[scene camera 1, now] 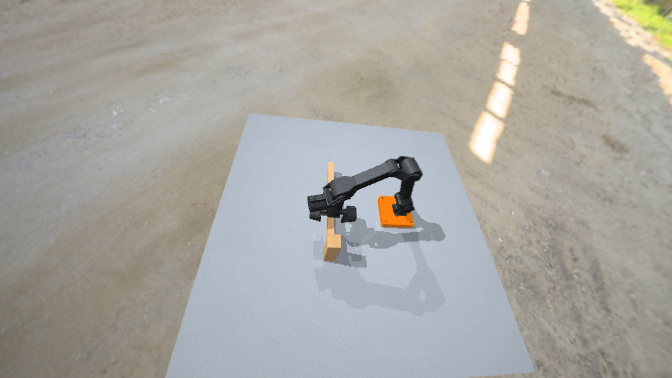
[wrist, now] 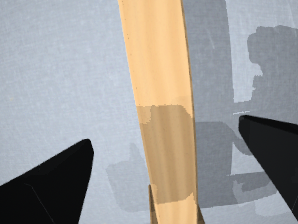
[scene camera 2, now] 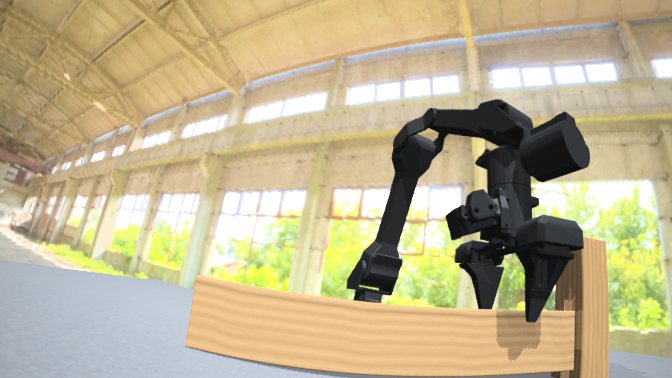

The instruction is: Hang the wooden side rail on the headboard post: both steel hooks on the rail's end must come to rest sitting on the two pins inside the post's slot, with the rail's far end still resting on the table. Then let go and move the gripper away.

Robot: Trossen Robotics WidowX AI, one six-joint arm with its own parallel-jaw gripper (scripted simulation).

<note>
My gripper (scene camera 2: 505, 320) is open, with nothing in its grasp. Further things: a wooden side rail (scene camera 2: 258, 324).
The wooden side rail shows as well in the wrist view (wrist: 158, 52). My gripper is seen too in the wrist view (wrist: 166, 135).
</note>
